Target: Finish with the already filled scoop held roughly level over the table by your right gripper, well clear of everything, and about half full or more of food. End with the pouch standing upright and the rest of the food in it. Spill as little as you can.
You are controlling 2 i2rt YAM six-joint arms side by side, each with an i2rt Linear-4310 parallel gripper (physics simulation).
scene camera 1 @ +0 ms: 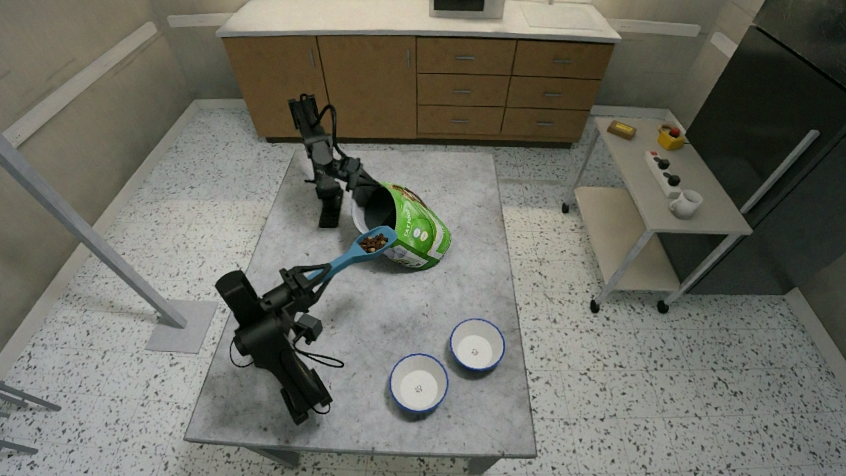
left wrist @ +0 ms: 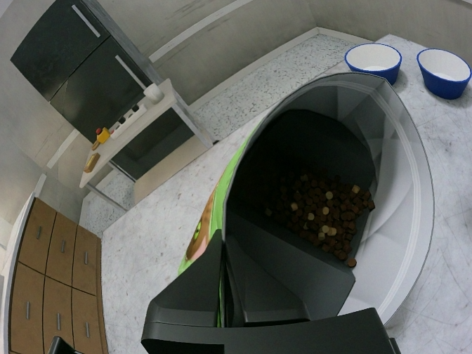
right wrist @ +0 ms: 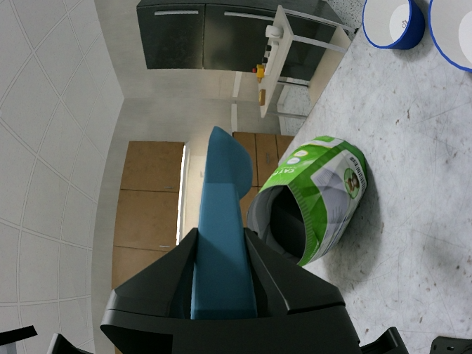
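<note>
The green cat food pouch is tilted over the table, its open mouth toward the left of scene camera 1. Brown food lies inside it. My left gripper is shut on the pouch's rim. My right gripper is shut on the handle of the blue scoop. The scoop is above the table, looks roughly level, and carries a heap of food. Its bowl overlaps the pouch's near edge in scene camera 1; the gap is hard to judge. The scoop does not show in the left wrist view.
Two white bowls with blue rims, one nearer the front edge and one to its right, stand on the grey table. A cart stands beyond the table's right side.
</note>
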